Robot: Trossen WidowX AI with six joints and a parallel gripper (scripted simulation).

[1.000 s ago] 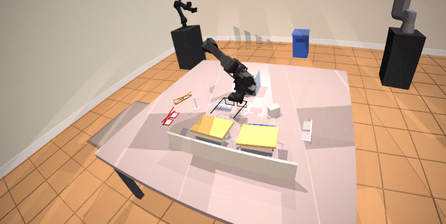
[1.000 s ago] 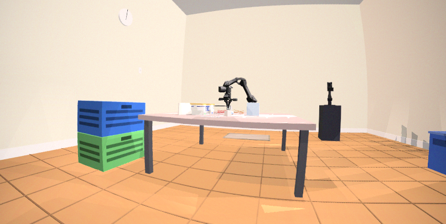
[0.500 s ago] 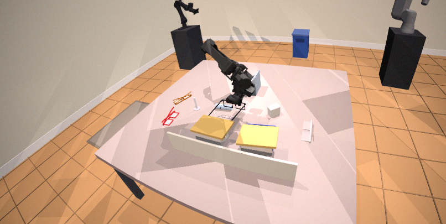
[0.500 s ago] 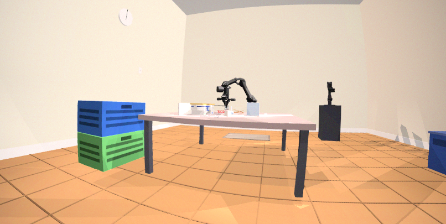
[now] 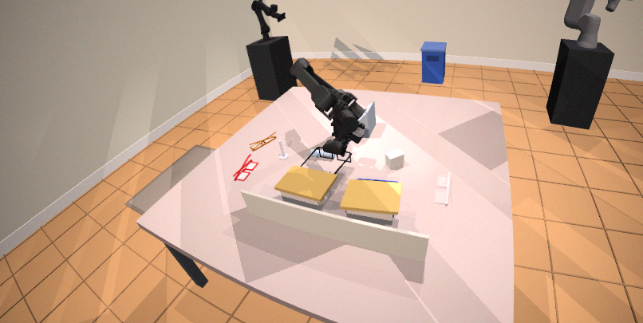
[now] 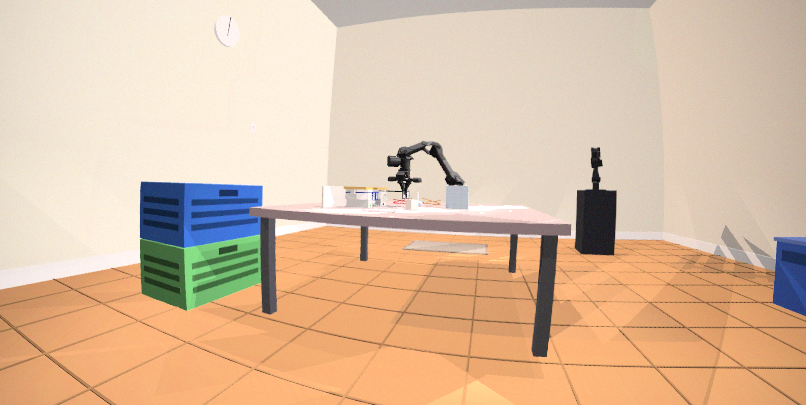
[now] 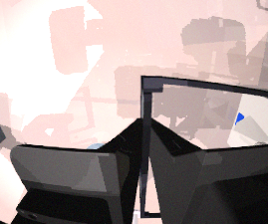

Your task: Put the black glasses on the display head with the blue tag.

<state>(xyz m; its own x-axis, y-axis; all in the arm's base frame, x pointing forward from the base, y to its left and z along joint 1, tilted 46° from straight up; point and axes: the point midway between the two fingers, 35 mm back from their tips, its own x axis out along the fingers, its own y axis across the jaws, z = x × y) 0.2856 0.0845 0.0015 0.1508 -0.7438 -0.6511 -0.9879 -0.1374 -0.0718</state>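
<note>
Right now my gripper tip is 50 mm past the pale blue cylinder, 130 mm to the left of it and 60 mm above it. From my gripper tip the other things lie so: round stand: 10 mm ahead, 290 mm to the right, 50 mm below; white cube: 100 mm behind, 170 mm to the left, 50 mm below; low white wall: 310 mm ahead, 90 mm to the left, 20 mm below.
</note>
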